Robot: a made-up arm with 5 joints. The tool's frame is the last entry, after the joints. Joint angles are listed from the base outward.
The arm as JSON. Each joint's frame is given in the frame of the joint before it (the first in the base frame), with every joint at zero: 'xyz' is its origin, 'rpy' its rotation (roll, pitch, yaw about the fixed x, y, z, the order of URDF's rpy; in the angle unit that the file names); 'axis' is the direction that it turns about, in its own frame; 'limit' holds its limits. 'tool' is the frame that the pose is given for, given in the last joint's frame.
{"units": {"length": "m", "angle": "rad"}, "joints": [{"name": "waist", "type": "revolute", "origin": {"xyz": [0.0, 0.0, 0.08], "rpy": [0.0, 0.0, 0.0]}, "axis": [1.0, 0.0, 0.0], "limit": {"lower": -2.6, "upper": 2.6}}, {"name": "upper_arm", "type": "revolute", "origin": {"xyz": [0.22, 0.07, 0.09], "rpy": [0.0, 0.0, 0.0]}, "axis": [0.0, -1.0, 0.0], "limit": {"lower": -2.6, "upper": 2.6}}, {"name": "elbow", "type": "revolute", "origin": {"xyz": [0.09, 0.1, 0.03], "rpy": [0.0, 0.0, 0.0]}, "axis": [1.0, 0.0, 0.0], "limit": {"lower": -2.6, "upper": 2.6}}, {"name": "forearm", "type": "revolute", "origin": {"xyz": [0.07, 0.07, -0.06], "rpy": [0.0, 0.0, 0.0]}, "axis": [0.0, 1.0, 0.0], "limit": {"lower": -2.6, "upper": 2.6}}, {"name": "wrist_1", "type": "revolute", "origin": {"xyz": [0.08, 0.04, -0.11], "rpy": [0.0, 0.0, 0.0]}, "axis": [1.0, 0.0, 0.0], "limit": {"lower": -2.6, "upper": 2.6}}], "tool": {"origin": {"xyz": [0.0, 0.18, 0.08], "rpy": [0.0, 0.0, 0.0]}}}
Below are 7 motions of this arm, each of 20 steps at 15 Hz.
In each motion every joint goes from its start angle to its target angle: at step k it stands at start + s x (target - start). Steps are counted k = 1, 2, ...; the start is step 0. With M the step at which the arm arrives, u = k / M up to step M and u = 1 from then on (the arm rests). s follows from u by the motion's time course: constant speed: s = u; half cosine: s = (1 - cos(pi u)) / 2; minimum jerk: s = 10 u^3 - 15 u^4 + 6 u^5.
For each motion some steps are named. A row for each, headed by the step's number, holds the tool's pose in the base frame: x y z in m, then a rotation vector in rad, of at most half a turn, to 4 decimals.
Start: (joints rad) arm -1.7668 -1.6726 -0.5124 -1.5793 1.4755
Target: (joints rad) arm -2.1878 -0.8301 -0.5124 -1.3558 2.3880
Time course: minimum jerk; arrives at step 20
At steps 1, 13, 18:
1: 0.2353 -0.0378 -0.1375 -0.2562 0.5079 -0.1169
13: 0.3762 -0.0860 -0.0186 -0.0960 0.6067 0.0578
18: 0.4226 -0.0814 0.0045 -0.0479 0.6800 0.0841

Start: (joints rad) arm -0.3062 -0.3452 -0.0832 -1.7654 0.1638
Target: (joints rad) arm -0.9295 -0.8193 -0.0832 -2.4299 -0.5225
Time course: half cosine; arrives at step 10
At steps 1, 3, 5, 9, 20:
1: 0.3675 0.4440 -0.0015 -0.1874 -1.3690 0.4085
3: 0.3761 0.4372 -0.0687 -0.3711 -1.4118 0.4152
5: 0.3910 0.4049 -0.1681 -0.6559 -1.4936 0.4265
9: 0.4146 0.3106 -0.2898 -1.0781 -1.6620 0.4457
20: 0.4157 0.3048 -0.2945 -1.0983 -1.6720 0.4467

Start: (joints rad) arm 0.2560 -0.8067 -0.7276 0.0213 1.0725
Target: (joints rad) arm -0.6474 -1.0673 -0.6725 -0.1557 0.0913
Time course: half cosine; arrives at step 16
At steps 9, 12, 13, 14, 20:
9: 0.2523 0.2799 -0.1839 -0.4326 0.9062 0.0159
12: 0.1981 0.2072 -0.2683 -0.8469 0.9608 0.0428
13: 0.1848 0.1847 -0.2847 -0.9462 0.9766 0.0494
14: 0.1749 0.1668 -0.2956 -1.0196 0.9890 0.0543
20: 0.1668 0.1516 -0.3038 -1.0799 0.9997 0.0584

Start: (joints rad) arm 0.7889 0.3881 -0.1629 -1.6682 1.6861
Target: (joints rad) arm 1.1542 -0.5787 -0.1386 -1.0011 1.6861
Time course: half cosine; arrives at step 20
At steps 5, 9, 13, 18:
5: 0.3056 0.0014 0.3238 1.5437 -1.9032 1.0005
9: 0.3372 -0.0095 0.3145 1.9937 -1.5471 0.7468
13: 0.3685 -0.0041 0.2951 2.4074 -1.0538 0.4872
18: 0.3843 0.0148 0.2766 2.6626 -0.5794 0.3035

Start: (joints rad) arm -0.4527 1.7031 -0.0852 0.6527 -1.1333
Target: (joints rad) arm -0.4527 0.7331 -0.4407 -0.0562 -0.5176
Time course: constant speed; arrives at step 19
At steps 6, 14, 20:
6: 0.5428 0.4302 0.0729 -1.3948 -0.9833 -0.4273
14: 0.5810 0.3862 0.0187 -1.3574 -0.8915 -0.3089
20: 0.5828 0.3555 -0.0302 -1.3417 -0.8298 -0.1886

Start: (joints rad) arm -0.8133 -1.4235 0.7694 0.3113 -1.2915
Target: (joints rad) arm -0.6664 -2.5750 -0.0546 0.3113 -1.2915
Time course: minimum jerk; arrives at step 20
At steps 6, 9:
6: 0.1160 0.3488 -0.3598 -0.8343 1.9472 0.0255
9: 0.0069 0.3800 -0.2817 -0.7679 2.2701 0.2164

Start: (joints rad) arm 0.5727 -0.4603 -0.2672 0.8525 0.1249
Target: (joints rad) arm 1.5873 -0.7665 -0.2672 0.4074 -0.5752
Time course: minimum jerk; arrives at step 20
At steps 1, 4, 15, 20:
1: 0.3316 0.4218 0.1748 0.3146 1.2852 0.2367
4: 0.3225 0.4204 0.1972 0.3302 1.2636 0.3028
15: 0.1817 0.2509 0.4696 0.5819 0.6200 1.0234
20: 0.1652 0.2164 0.4890 0.6154 0.5114 1.0689

